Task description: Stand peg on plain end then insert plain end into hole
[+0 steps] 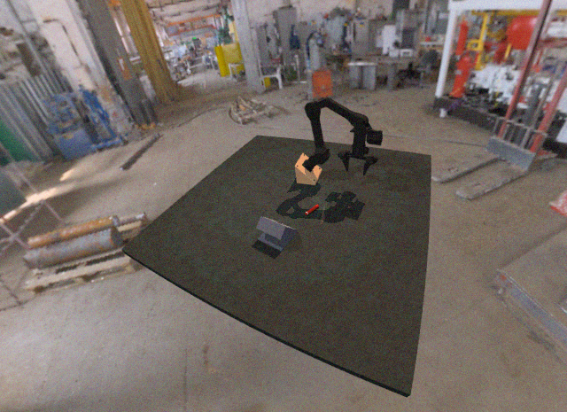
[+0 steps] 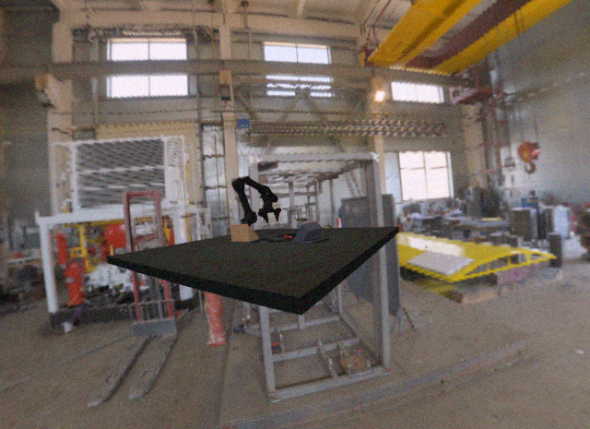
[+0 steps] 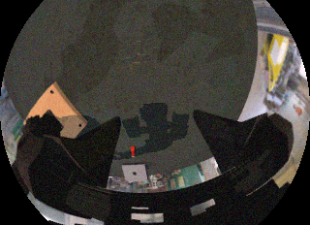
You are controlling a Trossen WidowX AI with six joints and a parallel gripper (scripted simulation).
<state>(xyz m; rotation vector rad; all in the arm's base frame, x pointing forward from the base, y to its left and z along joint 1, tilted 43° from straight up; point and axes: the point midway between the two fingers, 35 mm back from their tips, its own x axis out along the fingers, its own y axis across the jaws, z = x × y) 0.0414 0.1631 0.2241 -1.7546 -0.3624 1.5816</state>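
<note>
Now: the red peg 24 cm ahead of my gripper tip, 17 cm to the right of it and 8 cm below it. Also, from my gripper tip: grey sloped panel 42 cm ahead, 25 cm to the right, 5 cm below.
</note>
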